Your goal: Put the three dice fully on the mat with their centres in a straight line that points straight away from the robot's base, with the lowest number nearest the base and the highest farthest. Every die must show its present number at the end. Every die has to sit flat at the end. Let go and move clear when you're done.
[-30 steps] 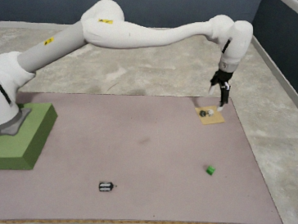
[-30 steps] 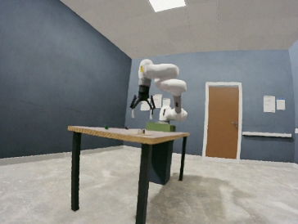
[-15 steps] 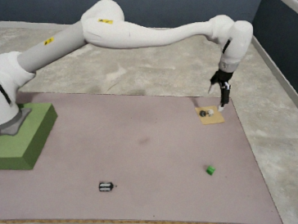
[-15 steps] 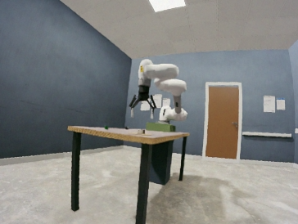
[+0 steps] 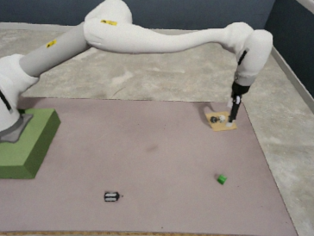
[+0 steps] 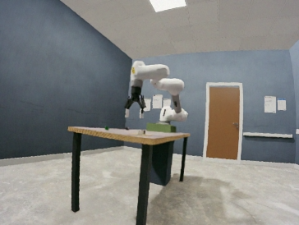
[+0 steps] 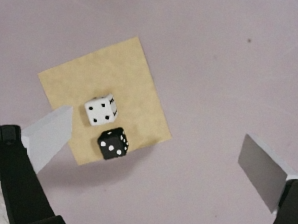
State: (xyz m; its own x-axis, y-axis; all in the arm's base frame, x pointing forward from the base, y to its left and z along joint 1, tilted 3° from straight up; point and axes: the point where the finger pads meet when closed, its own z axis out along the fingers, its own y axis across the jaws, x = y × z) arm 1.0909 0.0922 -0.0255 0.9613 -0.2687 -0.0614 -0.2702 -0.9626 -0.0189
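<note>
The green die lies 80 mm behind my hand, 310 mm to the right of it and 110 mm below it. The rest, counted from my hand: white die: 70 mm to the left, 110 mm below; then mat: 70 mm to the left, 120 mm below; then black die: 40 mm behind, 60 mm to the left, 110 mm below.
</note>
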